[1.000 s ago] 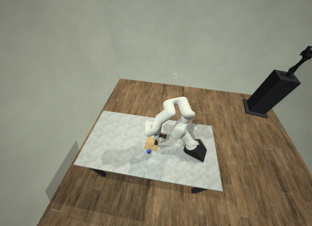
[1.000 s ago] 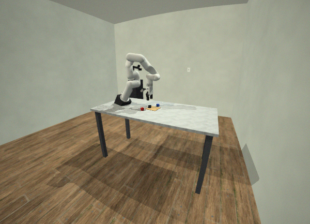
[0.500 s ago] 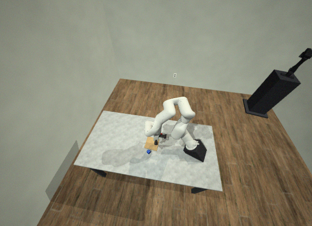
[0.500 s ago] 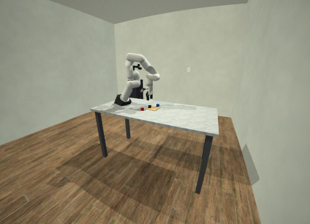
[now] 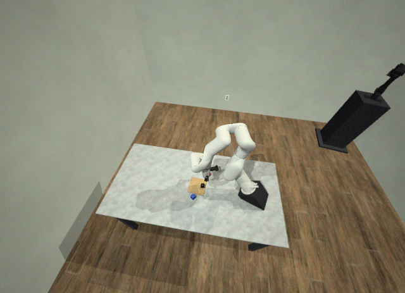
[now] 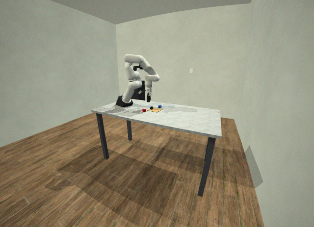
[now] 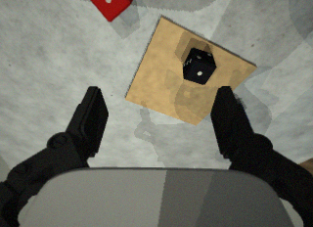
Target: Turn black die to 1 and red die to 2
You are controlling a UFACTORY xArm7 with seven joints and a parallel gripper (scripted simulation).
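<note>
The red die lies 110 mm below my hand, 70 mm to the right of it and 20 mm behind it. Also, from my hand: black die: 100 mm below, 50 mm to the left; blue die: 160 mm to the left, 110 mm below, 50 mm ahead; tan mat: 120 mm below, 60 mm to the left, 50 mm ahead.
</note>
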